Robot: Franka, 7 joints.
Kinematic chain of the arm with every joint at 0, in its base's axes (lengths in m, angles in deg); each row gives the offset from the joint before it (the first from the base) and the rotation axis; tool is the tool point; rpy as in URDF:
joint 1: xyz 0 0 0.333 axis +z
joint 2: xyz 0 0 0 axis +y
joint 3: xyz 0 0 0.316 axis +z
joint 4: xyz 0.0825 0 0 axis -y
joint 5: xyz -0.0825 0 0.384 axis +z
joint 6: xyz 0 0 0 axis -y
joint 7: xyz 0.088 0 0 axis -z
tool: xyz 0 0 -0.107 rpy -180 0 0
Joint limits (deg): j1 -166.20..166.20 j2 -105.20..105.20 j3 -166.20..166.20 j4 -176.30..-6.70 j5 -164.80..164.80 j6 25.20..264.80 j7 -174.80..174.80
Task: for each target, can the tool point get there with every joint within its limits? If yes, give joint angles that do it. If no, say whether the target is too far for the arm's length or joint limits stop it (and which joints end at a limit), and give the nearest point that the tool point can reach.
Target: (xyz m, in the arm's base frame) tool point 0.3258 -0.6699 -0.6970
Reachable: no: too far | nearest point 0.2331 -0.4792 -0.2985 | short by 0.451 m
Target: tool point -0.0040 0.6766 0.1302
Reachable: yes | joints -100.25 -77.64 -138.18 -58.22 -102.75 44.32 -89.51
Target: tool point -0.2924 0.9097 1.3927
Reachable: no: too far | nearest point -0.1758 0.5469 0.9701 | short by 0.569 m
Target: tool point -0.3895 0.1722 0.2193
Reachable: yes | joints 69.20 -55.51 101.42 -150.00 12.94 149.66 -59.90
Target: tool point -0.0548 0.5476 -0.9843
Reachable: no: too far | nearest point -0.0401 0.4010 -0.3471 | short by 0.654 m
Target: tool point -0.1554 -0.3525 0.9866
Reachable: yes | joints 117.42 -47.76 43.64 -77.51 1.97 217.90 -120.46
